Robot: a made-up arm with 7 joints.
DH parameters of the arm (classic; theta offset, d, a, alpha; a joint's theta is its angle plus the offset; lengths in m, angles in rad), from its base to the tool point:
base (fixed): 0 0 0 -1.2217
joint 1: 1.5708 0 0 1.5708
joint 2: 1.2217 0 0 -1.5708
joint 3: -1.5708 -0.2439 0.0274 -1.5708
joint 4: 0 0 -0.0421 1.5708
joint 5: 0 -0.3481 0 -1.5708
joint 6: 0 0 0 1.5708
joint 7: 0 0 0 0
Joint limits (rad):
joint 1: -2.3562..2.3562
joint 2: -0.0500..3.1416
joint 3: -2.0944..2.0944
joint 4: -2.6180..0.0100
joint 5: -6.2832..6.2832
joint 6: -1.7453..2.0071
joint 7: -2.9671..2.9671
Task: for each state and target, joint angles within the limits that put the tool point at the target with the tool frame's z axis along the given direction. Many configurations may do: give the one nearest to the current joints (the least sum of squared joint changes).
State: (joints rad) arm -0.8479 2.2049 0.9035 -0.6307 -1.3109 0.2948 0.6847
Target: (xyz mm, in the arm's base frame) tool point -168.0 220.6 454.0 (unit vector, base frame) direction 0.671 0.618 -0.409
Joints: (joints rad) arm -1.1400 2.1166 0.7298 -1.1843 -2.3879 0.8582 0.6847
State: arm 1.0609 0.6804 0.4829 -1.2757 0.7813 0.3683 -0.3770
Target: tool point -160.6 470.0 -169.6 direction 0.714 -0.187 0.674
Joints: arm 1.3780 0.9507 0.5963 -1.2372 0.9138 1.1931 -0.3770
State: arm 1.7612 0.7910 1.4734 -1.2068 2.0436 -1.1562 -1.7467
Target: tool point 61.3 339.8 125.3 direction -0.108 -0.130 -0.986
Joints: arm 1.6878 0.8155 1.5955 -2.0872 1.9893 -1.2898 -1.7467
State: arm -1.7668 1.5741 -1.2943 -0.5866 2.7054 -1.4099 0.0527
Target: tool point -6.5 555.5 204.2 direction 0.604 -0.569 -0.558
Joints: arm -1.6654 2.1843 -1.5541 -0.4734 2.6334 -0.9342 0.0527
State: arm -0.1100 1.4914 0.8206 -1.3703 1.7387 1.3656 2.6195
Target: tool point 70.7 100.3 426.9 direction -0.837 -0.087 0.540
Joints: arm -0.3335 1.8990 1.0534 -1.7209 1.7236 1.9387 2.6195
